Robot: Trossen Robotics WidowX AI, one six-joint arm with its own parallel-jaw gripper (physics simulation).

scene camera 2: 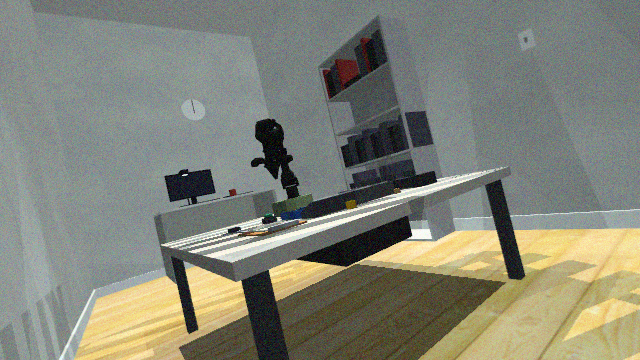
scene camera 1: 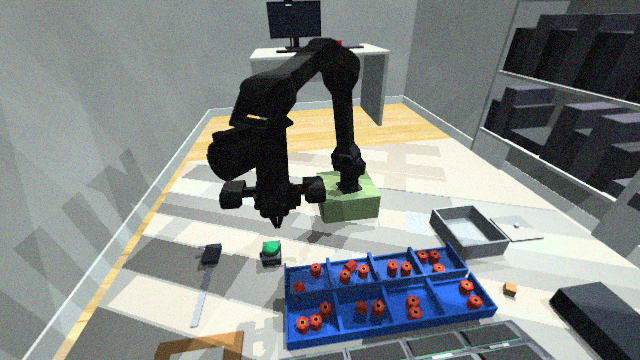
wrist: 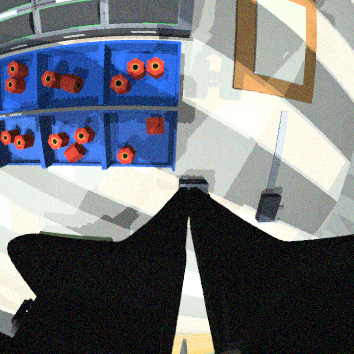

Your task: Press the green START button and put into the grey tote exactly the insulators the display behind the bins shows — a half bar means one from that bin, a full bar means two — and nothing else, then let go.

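Places are measured from the arm's base along level axes (x back, y right, z up), in metres.
Pixels of known places: gripper, fingertip midpoint: point(scene camera 2: 276, 179) point(scene camera 1: 277, 227) point(wrist: 187, 194); arm's base, link origin: point(scene camera 2: 293, 197) point(scene camera 1: 349, 186).
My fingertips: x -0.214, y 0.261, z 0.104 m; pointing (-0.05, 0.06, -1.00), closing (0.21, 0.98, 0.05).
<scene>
For each thing: its top centre in the pictures, then the offset to it from my fingertips. "*": a spot on its surface instead.
- green START button, top centre: point(scene camera 1: 270, 245) point(scene camera 2: 267, 214) dy +0.018, dx +0.097, dz -0.147 m
- button's dark base, surface spot: point(wrist: 194, 181) * dy +0.026, dx +0.066, dz -0.173 m
- grey tote, top centre: point(scene camera 1: 468, 223) dy -0.509, dx -0.031, dz -0.134 m
- black-headed tool, surface spot: point(wrist: 268, 206) point(scene camera 1: 212, 253) * dy +0.168, dx +0.146, dz -0.169 m
- wooden-framed board, top centre: point(wrist: 285, 26) point(scene camera 2: 270, 224) dy +0.214, dx -0.177, dz -0.170 m
- small orange cube, top centre: point(scene camera 1: 511, 286) dy -0.472, dx -0.200, dz -0.168 m
- black box, top centre: point(scene camera 1: 635, 332) point(scene camera 2: 410, 175) dy -0.559, dx -0.357, dz -0.132 m
My gripper point(scene camera 1: 278, 225) point(scene camera 2: 276, 177) point(wrist: 187, 194) is shut and empty, pointing down above the green START button point(scene camera 1: 271, 247) point(scene camera 2: 269, 218). In the wrist view the fingertips hide the green cap, and part of the button's dark base point(wrist: 194, 181) shows beyond them. Blue bins point(scene camera 1: 380, 331) point(wrist: 141, 97) in two rows of four hold red insulators point(scene camera 1: 302, 325) point(wrist: 155, 66), two or three per bin. The grey tote point(scene camera 1: 482, 249) stands right of the bins in scene camera 1, with no insulator visible in it. The display's dark panels point(scene camera 1: 490, 334) point(wrist: 70, 16) show no readable bars.
A black-headed tool point(scene camera 1: 211, 254) point(wrist: 268, 206) with a grey strip lies beside the button. A wooden-framed board point(scene camera 1: 235, 340) point(wrist: 245, 50) lies nearby. A green block point(scene camera 1: 350, 207) is at the arm's base. A small orange cube point(scene camera 1: 510, 289) and black box point(scene camera 1: 600, 305) are right of the bins.
</scene>
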